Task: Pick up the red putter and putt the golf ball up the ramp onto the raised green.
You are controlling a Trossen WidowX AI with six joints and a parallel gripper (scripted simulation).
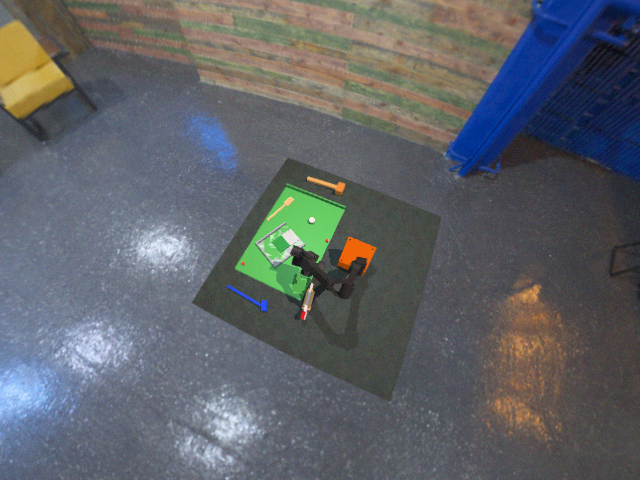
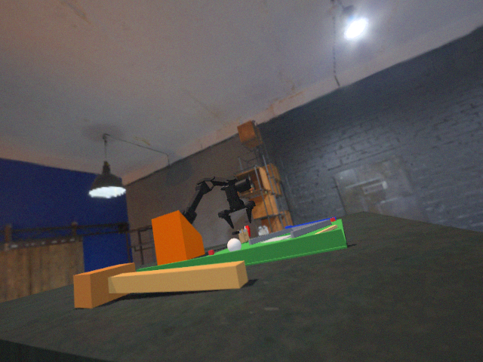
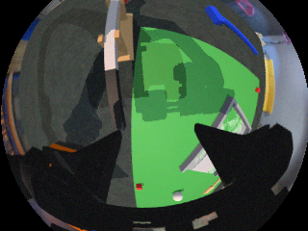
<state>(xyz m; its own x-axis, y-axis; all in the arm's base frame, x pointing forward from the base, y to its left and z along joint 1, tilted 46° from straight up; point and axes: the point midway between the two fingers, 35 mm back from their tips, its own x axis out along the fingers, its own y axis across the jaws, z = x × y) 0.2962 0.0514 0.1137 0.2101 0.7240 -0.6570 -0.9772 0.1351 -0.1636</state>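
Now: gripper tip 150 mm to the right of the red putter, 60 mm past it and 30 mm above it. Also, from my gripper tip: white golf ball (360 mm to the right, 80 mm ahead, 60 mm below); then blue putter (300 mm ahead, 260 mm to the left, 70 mm below).
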